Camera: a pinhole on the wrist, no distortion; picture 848 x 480 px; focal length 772.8 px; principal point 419.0 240.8 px. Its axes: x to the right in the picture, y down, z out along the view. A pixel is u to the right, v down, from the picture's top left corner.
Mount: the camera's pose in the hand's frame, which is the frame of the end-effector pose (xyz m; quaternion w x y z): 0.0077 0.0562 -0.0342 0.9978 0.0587 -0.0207 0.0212
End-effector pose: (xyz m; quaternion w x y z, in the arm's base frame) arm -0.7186 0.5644 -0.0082 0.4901 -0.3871 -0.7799 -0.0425
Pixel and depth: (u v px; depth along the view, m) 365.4 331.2 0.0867
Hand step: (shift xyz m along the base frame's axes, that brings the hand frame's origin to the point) -0.0021 0.0612 -0.0464
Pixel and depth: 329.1 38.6 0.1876
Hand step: -0.1121 0.0432 -0.0854
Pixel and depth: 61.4 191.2 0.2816
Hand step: -0.1446 0.0312 -0.2281
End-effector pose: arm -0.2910 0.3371 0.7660 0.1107 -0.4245 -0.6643 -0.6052
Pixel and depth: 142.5 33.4 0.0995
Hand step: 0.0523 0.0391 -0.0230
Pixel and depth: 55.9 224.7 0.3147
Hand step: 0.1974 0.1773 -0.1614
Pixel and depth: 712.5 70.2 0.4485
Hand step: -0.0137 0.4443 -0.0526
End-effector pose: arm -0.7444 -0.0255 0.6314 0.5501 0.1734 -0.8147 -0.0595
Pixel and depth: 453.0 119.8 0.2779
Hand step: -0.2169 -0.0441 -0.0877
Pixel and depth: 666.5 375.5 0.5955
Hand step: -0.6072 -0.0234 -0.0468
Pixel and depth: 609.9 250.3 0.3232
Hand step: -0.2968 -0.0298 -0.0400
